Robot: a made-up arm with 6 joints.
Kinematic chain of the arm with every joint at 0, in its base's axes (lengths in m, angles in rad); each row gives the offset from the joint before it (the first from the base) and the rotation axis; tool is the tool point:
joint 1: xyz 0 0 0.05 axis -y
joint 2: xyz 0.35 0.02 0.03 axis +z
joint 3: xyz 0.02 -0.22 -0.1 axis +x
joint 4: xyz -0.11 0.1 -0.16 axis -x
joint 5: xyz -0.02 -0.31 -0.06 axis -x
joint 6: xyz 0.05 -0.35 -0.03 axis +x
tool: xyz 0.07 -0.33 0
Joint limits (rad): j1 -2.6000..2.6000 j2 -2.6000..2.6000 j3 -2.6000..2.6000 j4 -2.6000..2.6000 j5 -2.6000..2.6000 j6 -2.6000..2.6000
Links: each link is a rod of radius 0.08 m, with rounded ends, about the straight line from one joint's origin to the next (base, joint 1, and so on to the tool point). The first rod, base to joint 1, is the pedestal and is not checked.
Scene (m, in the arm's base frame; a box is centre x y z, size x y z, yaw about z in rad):
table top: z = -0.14
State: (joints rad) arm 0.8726 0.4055 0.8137 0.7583 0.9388 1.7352
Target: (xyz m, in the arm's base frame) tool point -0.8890 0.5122 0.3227
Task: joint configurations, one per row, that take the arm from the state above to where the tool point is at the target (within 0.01 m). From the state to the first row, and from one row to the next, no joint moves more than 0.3 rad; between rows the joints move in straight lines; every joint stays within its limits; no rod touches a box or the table.
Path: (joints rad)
1: 1.0956 0.6806 0.7825 0.8114 0.9509 1.6832
2: 1.3186 0.9558 0.7512 0.8645 0.9629 1.6312
3: 1.5416 1.2309 0.7200 0.9176 0.9750 1.5792
4: 1.7647 1.5060 0.6888 0.9707 0.9870 1.5272
5: 1.9877 1.7811 0.6575 1.0238 0.9991 1.4752
6: 2.2107 2.0563 0.6263 1.0769 1.0111 1.4231
7: 2.4337 2.3314 0.5951 1.1300 1.0232 1.3711

